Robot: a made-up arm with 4 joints.
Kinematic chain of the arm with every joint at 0, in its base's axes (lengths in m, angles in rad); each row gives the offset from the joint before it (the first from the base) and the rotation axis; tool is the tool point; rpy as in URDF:
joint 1: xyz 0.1 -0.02 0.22 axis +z
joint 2: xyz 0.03 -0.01 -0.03 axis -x
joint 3: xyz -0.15 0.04 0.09 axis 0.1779 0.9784 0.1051
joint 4: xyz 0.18 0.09 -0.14 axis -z
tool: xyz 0.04 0.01 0 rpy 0.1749 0.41 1.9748
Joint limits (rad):
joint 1: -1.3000..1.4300
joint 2: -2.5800..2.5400
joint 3: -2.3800..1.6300
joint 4: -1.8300..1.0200
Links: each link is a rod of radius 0.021 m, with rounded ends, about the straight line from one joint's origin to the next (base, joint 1, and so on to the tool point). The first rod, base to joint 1, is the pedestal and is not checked.
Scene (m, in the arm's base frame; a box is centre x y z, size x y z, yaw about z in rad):
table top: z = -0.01
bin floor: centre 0.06 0.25 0 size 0.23 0.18 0.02 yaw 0.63
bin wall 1: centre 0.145 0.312 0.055 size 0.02 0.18 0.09 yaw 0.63
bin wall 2: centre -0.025 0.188 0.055 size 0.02 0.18 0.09 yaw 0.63
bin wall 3: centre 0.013 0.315 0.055 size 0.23 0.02 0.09 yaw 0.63
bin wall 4: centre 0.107 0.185 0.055 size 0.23 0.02 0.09 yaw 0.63
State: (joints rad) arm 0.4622 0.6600 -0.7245 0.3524
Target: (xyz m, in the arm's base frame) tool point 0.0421 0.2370 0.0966
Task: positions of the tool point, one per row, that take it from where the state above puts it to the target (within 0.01 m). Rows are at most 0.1 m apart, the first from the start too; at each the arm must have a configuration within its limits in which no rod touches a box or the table.
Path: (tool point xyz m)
1: 0.1989 0.1420 0.2170
2: 0.2122 0.1191 0.2026
3: 0.2123 0.1095 0.1901
4: 0.2047 0.1135 0.1872
5: 0.1709 0.1400 0.1584
6: 0.1303 0.1725 0.1475
7: 0.0864 0.2065 0.1553
8: 0.0421 0.2370 0.1804
9: 0.0435 0.2402 0.1373
10: 0.0421 0.2370 0.0966

